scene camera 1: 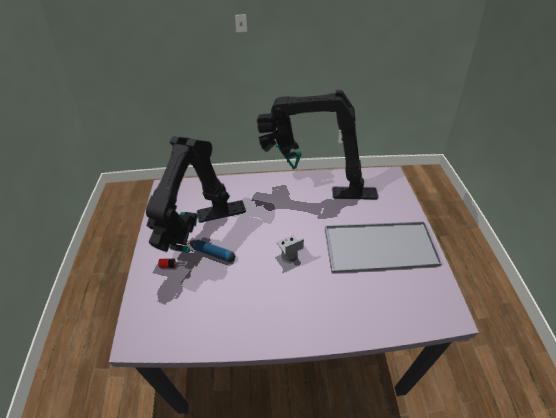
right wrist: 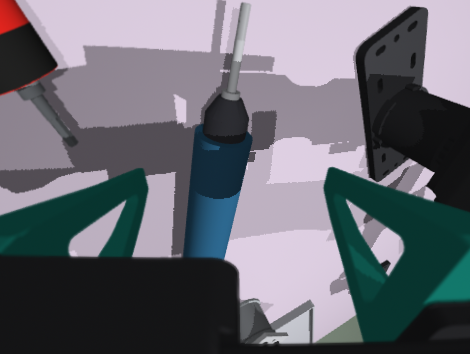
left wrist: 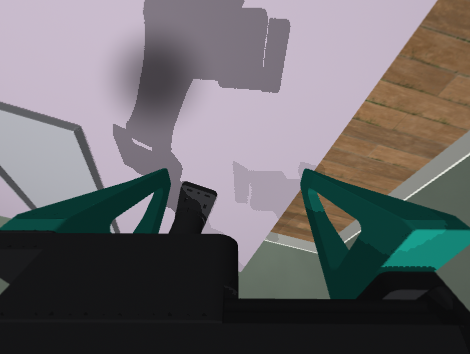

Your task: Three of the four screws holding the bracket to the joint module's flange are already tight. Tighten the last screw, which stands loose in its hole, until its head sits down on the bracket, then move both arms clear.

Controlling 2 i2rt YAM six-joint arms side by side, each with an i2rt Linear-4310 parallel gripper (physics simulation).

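Places are measured from the left arm's base along level axes (x ahead, y left, z up), in centimetres.
Pixels of known places: left gripper, fingertip midpoint: point(scene camera 1: 291, 163) point(left wrist: 235, 176); right gripper, fingertip midpoint: point(scene camera 1: 191, 238) point(right wrist: 235, 177); left arm's base, origin of the base link: point(scene camera 1: 355, 193) point(left wrist: 192, 213); right arm's base, origin of the base link: point(scene camera 1: 221, 212) point(right wrist: 388, 112).
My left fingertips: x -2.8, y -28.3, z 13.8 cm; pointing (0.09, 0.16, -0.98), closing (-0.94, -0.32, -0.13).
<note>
Ahead of a thing's pixels: the offset from my left fingertips to its top centre. "pt": to the spot under its first point. Level surfaces: height alone.
The pale grey bracket point(scene camera 1: 297, 247) stands on its joint module near the table's middle, with two dark spots on top; the loose screw cannot be made out. Part of the bracket also shows at the bottom of the right wrist view. A blue driver @(pt dx +39.7, dy -27.2, dz -10.1 cm) point(scene camera 1: 214, 251) point(right wrist: 212, 220) with a black nose and thin bit lies on the table. A red-and-black screwdriver @(dx +44.4, dy -42.7, dz -10.4 cm) point(scene camera 1: 166, 263) point(right wrist: 22, 55) lies left of it. My right gripper point(scene camera 1: 190, 234) point(right wrist: 235, 177) is open above the blue driver, fingers either side of it and apart from it. My left gripper point(scene camera 1: 289, 154) point(left wrist: 235, 176) is open and empty, high above the table's back.
A grey tray @(dx +33.3, dy +35.4, dz -12.2 cm) point(scene camera 1: 329, 250) point(left wrist: 89, 160) with a dark rim lies right of the bracket. The right arm's base plate point(scene camera 1: 206, 214) point(right wrist: 367, 100) stands behind the blue driver. The left arm's base plate point(scene camera 1: 367, 193) point(left wrist: 200, 190) is at the back right of the table @(dz -13.8 cm) point(scene camera 1: 280, 320).
</note>
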